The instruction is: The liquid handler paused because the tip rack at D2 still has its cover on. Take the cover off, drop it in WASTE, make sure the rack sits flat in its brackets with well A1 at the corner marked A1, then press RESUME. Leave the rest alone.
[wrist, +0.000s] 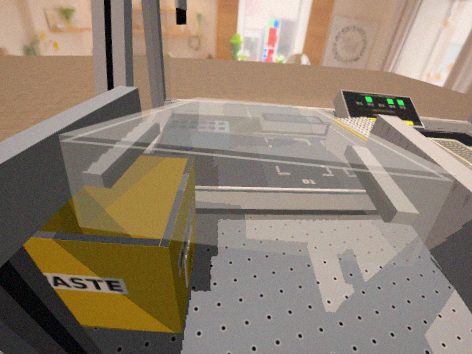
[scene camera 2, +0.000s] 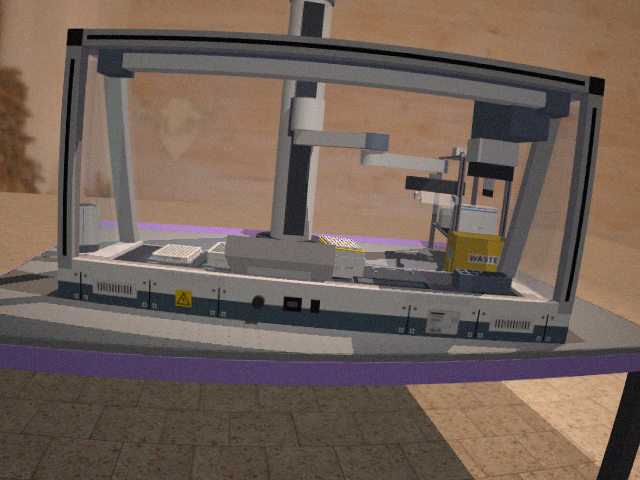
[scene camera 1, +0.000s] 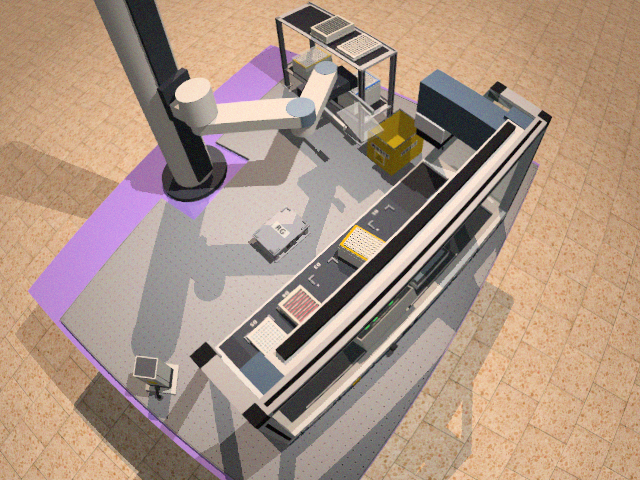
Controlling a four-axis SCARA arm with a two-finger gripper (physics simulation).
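Seen in the pictures: gripper, fingertip midpoint: (wrist: 254,121) (scene camera 2: 436,198) (scene camera 1: 359,120); arm's base, origin of the base link: (scene camera 1: 194,173).
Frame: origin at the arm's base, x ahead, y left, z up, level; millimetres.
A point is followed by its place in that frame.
Note:
My gripper (scene camera 1: 358,114) @(x 483, y 335, z 233 mm) (wrist: 254,121) @(x 483, y 335, z 233 mm) is shut on the clear cover (scene camera 1: 355,124) @(x 484, y 311, z 235 mm) (wrist: 300,200) @(x 423, y 344, z 238 mm), holding it level in the air. The yellow WASTE bin (scene camera 1: 385,158) @(x 572, y 358, z 79 mm) (scene camera 2: 475,253) (wrist: 135,305) @(x 497, y 414, z 66 mm) stands beside it; in the wrist view the cover's left end overlaps the bin's opening. The yellow-rimmed tip rack (scene camera 1: 363,242) (scene camera 2: 348,262) (wrist: 356,126) stands at D2, uncovered, between the D1 and D3 marks. It looks about level; the A1 corner cannot be read. The status panel (wrist: 378,107) @(x 823, y -107, z 133 mm) shows green lights. A RESUME label cannot be made out.
A shelf unit (scene camera 1: 281,51) @(x 20, y 530, z 204 mm) beside the bin holds several racks and boxes. The handler's blue-grey head (scene camera 1: 460,111) @(x 799, y 299, z 487 mm) (scene camera 2: 509,121) hangs near the bin. A grey RG box (scene camera 1: 292,238) @(x 489, y -44, z 63 mm) lies on the table. A red-striped plate (scene camera 1: 299,305) @(x 637, y -210, z 80 mm) and a white plate (scene camera 1: 267,336) @(x 618, y -333, z 78 mm) sit on the deck.

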